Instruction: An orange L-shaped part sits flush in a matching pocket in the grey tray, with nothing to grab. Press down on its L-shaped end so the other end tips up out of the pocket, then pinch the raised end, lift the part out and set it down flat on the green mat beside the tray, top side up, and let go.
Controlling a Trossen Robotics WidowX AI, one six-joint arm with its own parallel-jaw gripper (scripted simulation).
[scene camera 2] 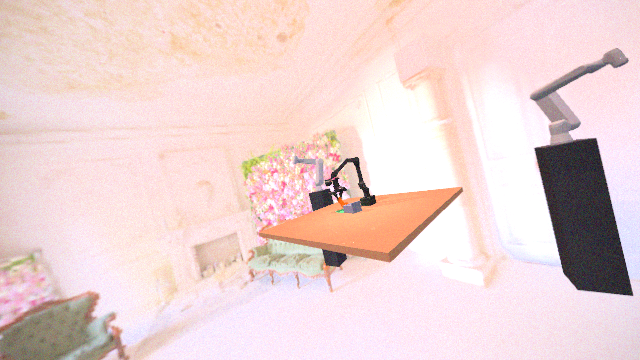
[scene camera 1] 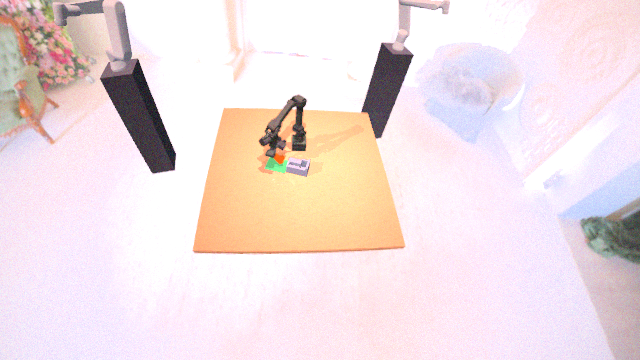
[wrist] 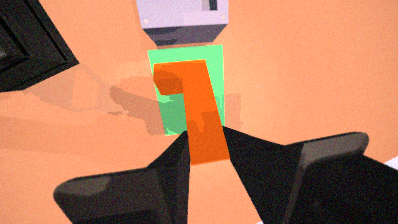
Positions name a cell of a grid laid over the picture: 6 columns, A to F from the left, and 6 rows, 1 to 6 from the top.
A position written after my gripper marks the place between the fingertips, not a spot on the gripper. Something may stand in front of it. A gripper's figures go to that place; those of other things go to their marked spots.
Labels:
My gripper (wrist: D4) is 11 cm from the lens. An orange L-shaped part (wrist: D4): 9 cm from the lens. A green mat (wrist: D2) is 20 cm from the lens. The marked spots on the orange L-shaped part and the green mat are 15 cm apart.

